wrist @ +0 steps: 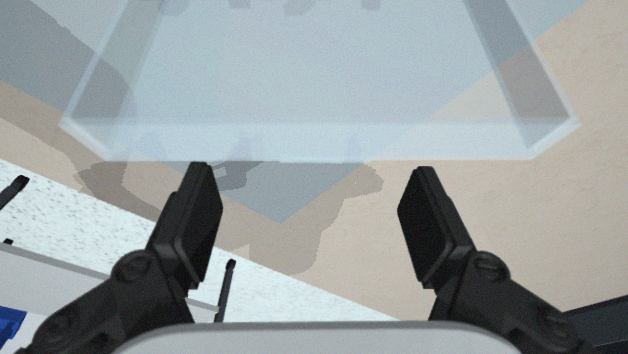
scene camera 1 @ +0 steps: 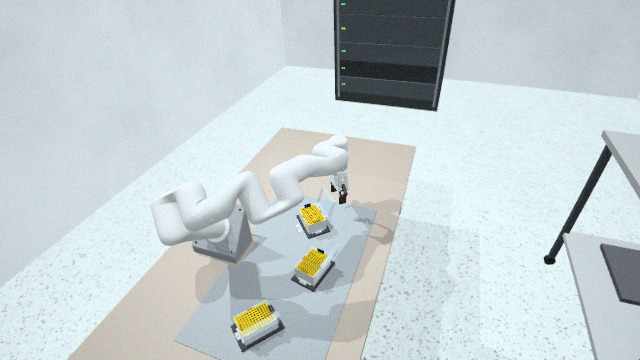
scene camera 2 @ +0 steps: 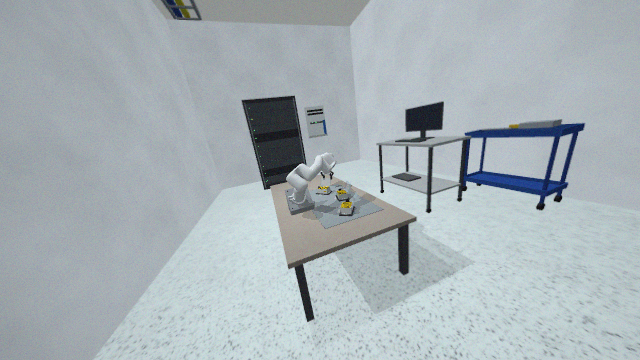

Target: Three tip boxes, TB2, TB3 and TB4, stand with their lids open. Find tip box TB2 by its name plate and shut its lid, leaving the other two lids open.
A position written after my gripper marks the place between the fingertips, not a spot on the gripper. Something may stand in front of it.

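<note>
On scene camera 1, grey mat [scene camera 1: 310, 318], tip box [scene camera 1: 301, 278], plus another, a tip box [scene camera 1: 319, 228]. On scene camera 2, grey mat [scene camera 2: 326, 211]. In the wrist view, my gripper [wrist: 312, 186] and grey mat [wrist: 52, 52].
</note>
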